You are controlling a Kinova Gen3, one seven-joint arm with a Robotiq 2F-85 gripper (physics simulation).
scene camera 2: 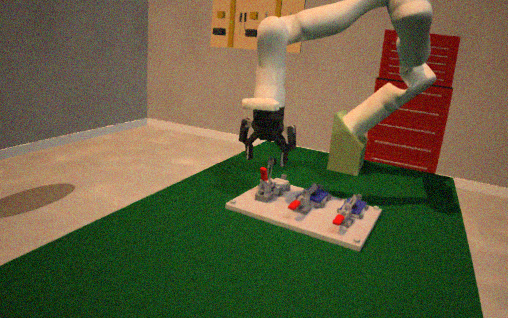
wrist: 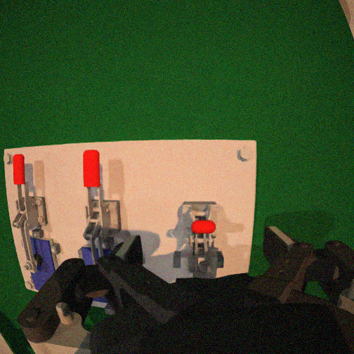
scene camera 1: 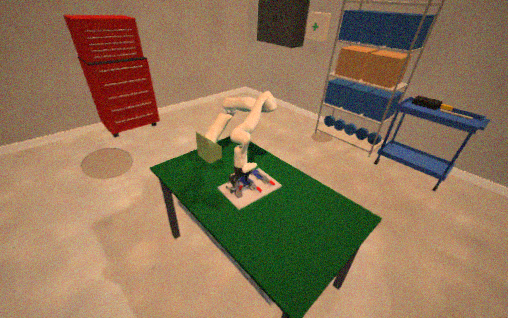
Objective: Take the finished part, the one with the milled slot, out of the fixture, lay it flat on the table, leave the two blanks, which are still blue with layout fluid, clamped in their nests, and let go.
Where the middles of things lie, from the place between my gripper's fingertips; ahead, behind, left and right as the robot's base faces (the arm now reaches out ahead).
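Labels:
Measured from the fixture plate [scene camera 2: 318,223], my hand is 40 mm past it and 110 mm to the right of it, and my hand is also 110 mm above the plate.

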